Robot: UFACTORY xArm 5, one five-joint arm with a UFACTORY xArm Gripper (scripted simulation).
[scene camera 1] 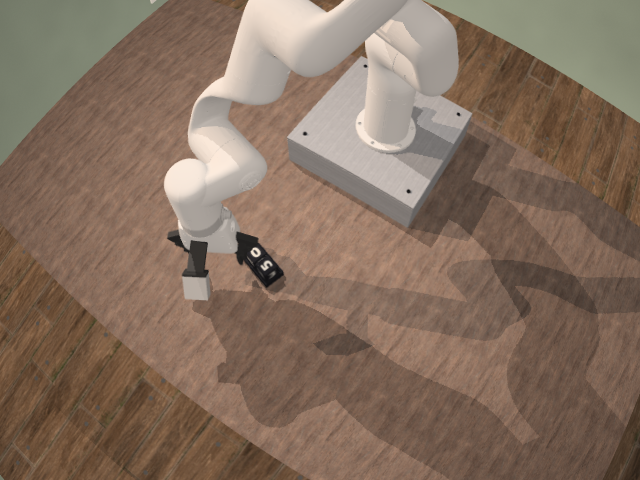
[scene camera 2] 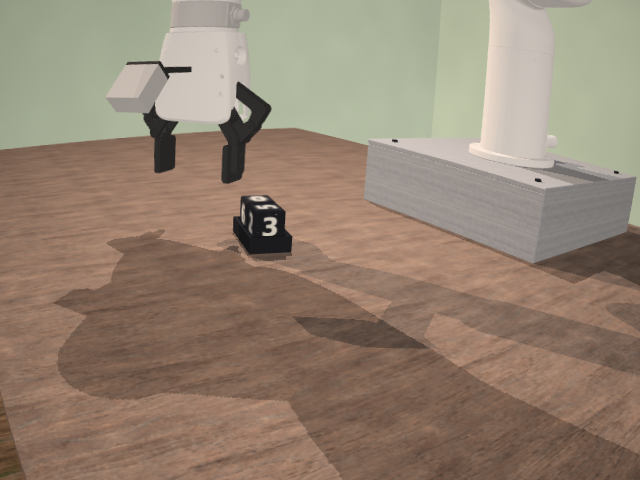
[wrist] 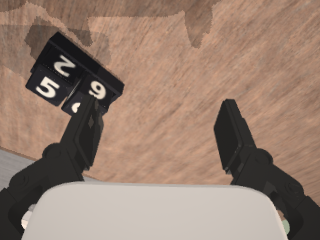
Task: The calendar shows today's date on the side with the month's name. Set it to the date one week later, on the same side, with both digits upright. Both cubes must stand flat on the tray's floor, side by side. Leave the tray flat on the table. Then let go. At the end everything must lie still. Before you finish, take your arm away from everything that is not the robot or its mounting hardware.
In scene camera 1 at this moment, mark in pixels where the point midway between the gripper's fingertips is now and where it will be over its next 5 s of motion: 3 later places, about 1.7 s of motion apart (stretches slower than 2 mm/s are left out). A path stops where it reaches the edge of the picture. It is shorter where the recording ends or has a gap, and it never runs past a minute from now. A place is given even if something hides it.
My gripper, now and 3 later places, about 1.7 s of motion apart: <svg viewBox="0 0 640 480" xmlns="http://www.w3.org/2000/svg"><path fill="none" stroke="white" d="M218 255L202 254L214 236L243 210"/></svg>
